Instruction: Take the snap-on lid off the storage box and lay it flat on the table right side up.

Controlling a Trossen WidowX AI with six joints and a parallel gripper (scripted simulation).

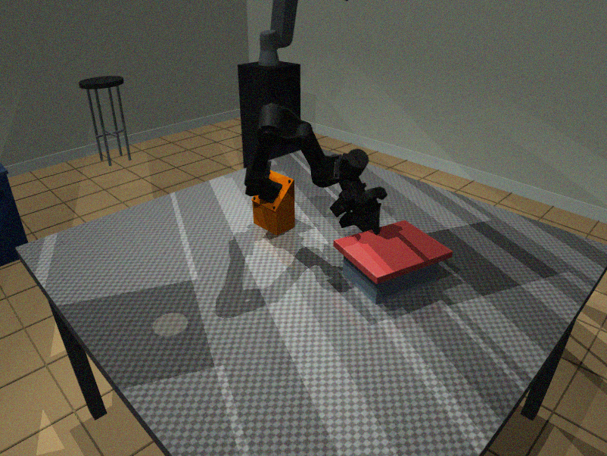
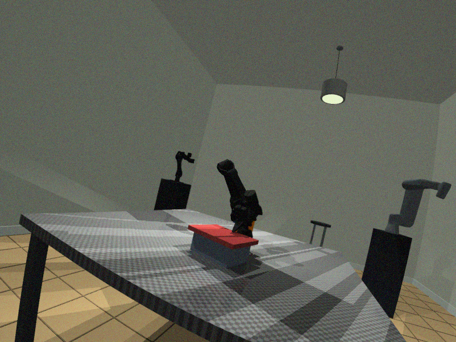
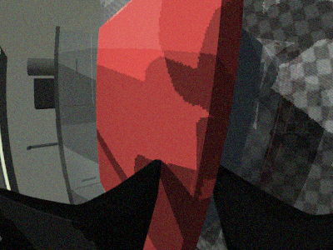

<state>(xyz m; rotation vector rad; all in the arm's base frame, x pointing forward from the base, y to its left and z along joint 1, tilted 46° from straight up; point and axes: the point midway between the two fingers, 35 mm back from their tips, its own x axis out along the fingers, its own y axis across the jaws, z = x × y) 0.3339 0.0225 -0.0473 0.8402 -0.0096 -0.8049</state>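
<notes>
Right now my gripper tip is 70 mm short of the red lid, 20 mm to the left of it and 10 mm below it. Round my gripper tip: blue-grey storage box (70 mm ahead, 20 mm to the right, 40 mm below).
</notes>
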